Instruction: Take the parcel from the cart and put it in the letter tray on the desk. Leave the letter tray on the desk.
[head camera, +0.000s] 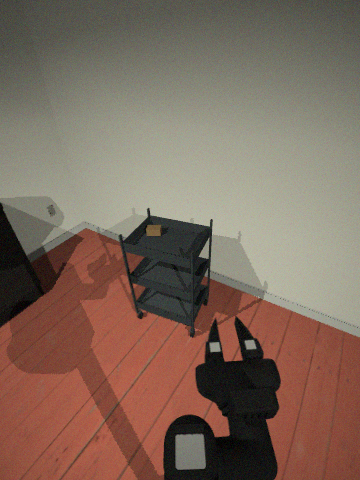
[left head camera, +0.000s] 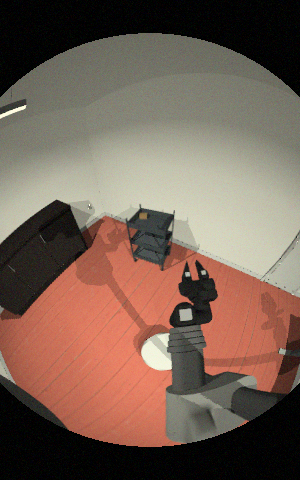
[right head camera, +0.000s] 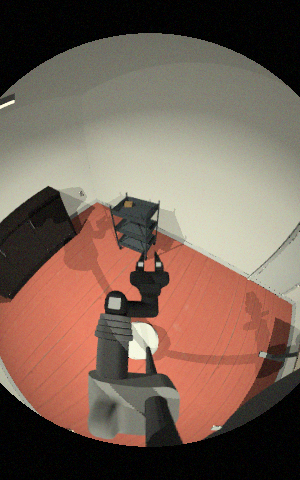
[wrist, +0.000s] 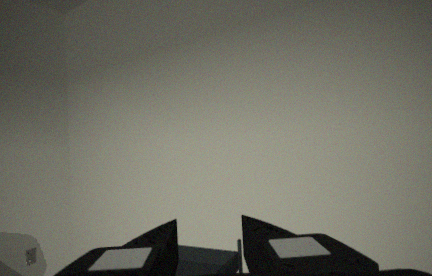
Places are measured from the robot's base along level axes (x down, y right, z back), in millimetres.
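Pixels of known places: gripper, fingertip midpoint: (head camera: 225, 320) (left head camera: 190, 261) (right head camera: 148, 251) (wrist: 210, 237); robot's base, origin of the base link: (left head camera: 161, 350) (right head camera: 138, 339).
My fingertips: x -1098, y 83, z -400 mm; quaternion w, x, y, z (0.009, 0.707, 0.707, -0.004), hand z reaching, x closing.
Observation:
For each thing: its top centre in the pictures, then the offset to it from my fingertips. "spot": a spot on its surface instead.
- parcel, middle of its top: (head camera: 153, 227) (left head camera: 142, 213) (right head camera: 127, 201) dx +414, dy -258, dz -1008 mm
- dark grey three-shelf cart, surface spot: (head camera: 177, 241) spot: dx +464, dy -109, dz -911 mm
The parcel (head camera: 154, 230) (left head camera: 143, 216) (right head camera: 128, 204) is a small orange-brown box. It lies on the top shelf of the dark grey three-shelf cart (head camera: 177, 241) (left head camera: 159, 220) (right head camera: 144, 208), near its left side. Part of the cart (wrist: 200, 256) also shows low between the fingers in the wrist view. My gripper (head camera: 226, 320) (left head camera: 192, 262) (right head camera: 149, 253) (wrist: 210, 237) is open with no object between its fingers. It is held out on the near side of the cart, apart from the parcel. The letter tray and the desk top do not show in these views.
A dark cabinet (head camera: 15, 270) (left head camera: 45, 260) (right head camera: 37, 245) stands at the left. The cart stands near the pale back wall (head camera: 250, 175), close to the room's corner. A grey metal foot (left head camera: 287, 352) (right head camera: 270, 355) shows at the right edge.

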